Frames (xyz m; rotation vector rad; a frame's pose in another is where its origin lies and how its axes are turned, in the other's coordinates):
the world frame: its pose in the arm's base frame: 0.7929 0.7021 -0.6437 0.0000 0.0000 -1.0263
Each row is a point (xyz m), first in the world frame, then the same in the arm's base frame.
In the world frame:
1: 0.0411 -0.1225 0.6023
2: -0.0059 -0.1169 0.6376
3: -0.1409 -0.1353 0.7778
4: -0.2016 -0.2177 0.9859
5: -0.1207 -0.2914 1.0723
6: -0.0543 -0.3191 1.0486
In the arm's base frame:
1: 0.7094 0.6035 -0.0414
2: 0.6898 0.6466 -0.0061
3: 0.6042 0.7525 0.1341
4: 0.5023 0.7618 0.3422
5: 0.4811 0.6544 0.4286
6: 0.4918 0.5833 0.4049

